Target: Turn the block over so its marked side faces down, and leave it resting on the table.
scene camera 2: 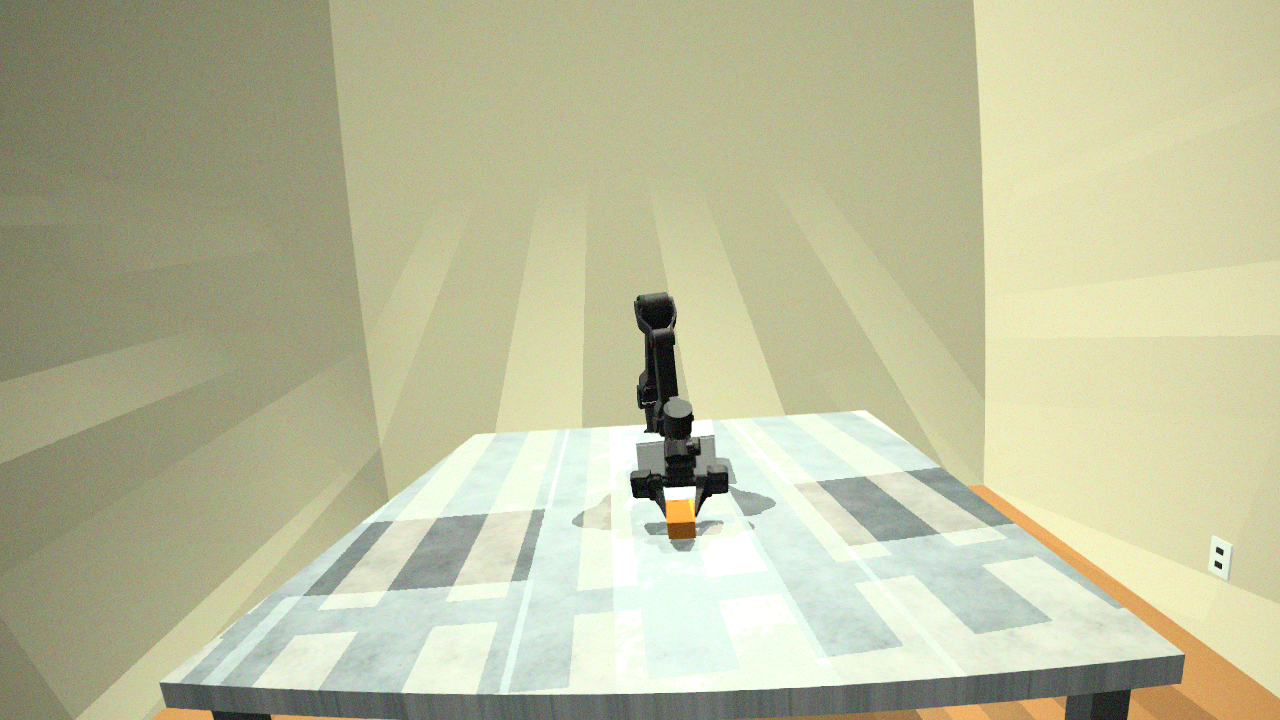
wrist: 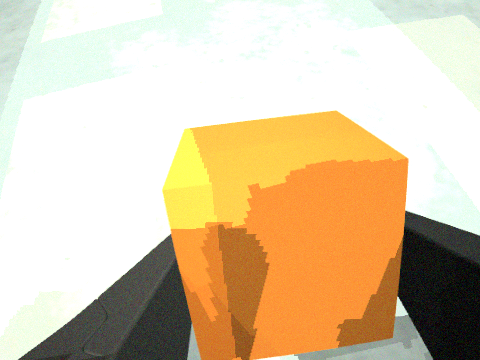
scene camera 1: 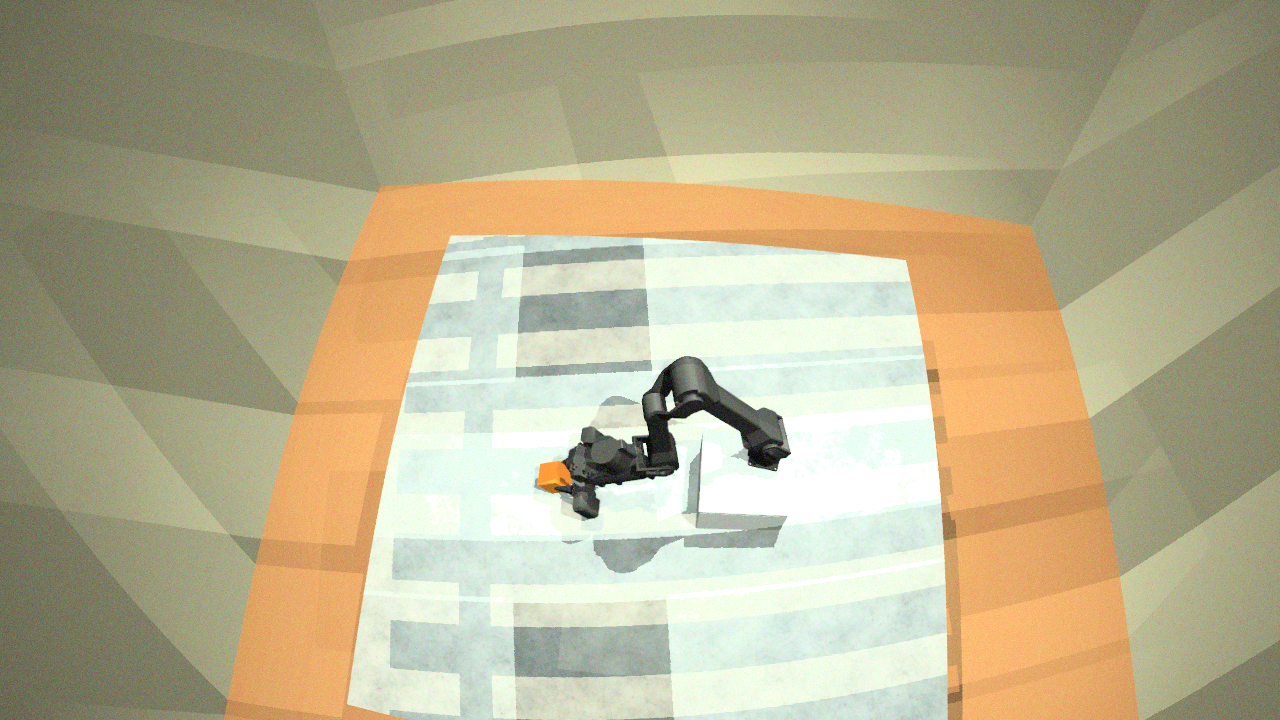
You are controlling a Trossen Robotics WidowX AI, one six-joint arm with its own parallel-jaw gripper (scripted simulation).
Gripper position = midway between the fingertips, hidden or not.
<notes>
My gripper (scene camera 2: 681, 516) holds an orange block (scene camera 2: 680, 513).
The orange block shows as well in the wrist view (wrist: 288, 231) and in scene camera 1 (scene camera 1: 553, 474). My gripper also shows in the wrist view (wrist: 281, 233) and in scene camera 1 (scene camera 1: 557, 477).
</notes>
